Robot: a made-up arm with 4 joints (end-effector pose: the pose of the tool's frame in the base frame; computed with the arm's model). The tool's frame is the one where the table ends.
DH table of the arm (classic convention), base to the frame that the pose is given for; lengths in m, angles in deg. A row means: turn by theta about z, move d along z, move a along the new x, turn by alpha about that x. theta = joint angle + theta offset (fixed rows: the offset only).
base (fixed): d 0.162, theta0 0, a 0, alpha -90
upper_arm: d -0.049, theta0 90, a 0.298, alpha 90
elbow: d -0.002, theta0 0, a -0.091, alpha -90
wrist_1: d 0.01, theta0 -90, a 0.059, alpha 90
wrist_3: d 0, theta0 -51.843, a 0.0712, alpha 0
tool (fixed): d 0.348, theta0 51.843, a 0, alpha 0
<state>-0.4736 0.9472 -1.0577 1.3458</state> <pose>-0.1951 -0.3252 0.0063 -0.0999 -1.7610 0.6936</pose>
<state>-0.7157 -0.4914 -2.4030 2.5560</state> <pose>0.0880 -0.0392 -0.3594 2.7699 0.3554 -0.1791</pose>
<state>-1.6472 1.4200 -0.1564 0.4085</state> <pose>0.2479 -0.5011 0.2451 0.8934 -1.7431 1.3549</pose>
Working (the frame after each row of the table, in the pose's form):
after base (fixed): 0.0000 0.0000 0.1620 -1.5708 0.0000 0.0000
after upper_arm: 0.2971 -0.0490 0.1847 0.0000 -0.0764 0.0000
after elbow: 0.2837 -0.1390 0.1817 -1.3279 -1.1542 1.0559
after wrist_1: 0.2680 -0.1466 0.2390 1.1736 -1.4576 1.0833
after wrist_3: 0.2952 -0.1613 0.3031 1.4361 -1.0799 0.7365

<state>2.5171 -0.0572 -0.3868 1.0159</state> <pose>0.1056 -0.0047 0.0379 1.0640 1.9289 0.6557</pose>
Working (the frame after each row of the table, in the pose's form):
after base (fixed): 0.0000 0.0000 0.1620 -1.5708 0.0000 0.0000
after upper_arm: -0.1742 -0.0490 0.4038 0.0000 -2.1953 0.0000
after elbow: -0.1195 -0.0438 0.3312 -0.7915 -1.6135 -1.6615
after wrist_1: -0.1512 -0.0325 0.2817 -0.0083 2.1296 0.0691
after wrist_3: -0.1890 -0.0231 0.2221 0.1101 2.1290 0.1346

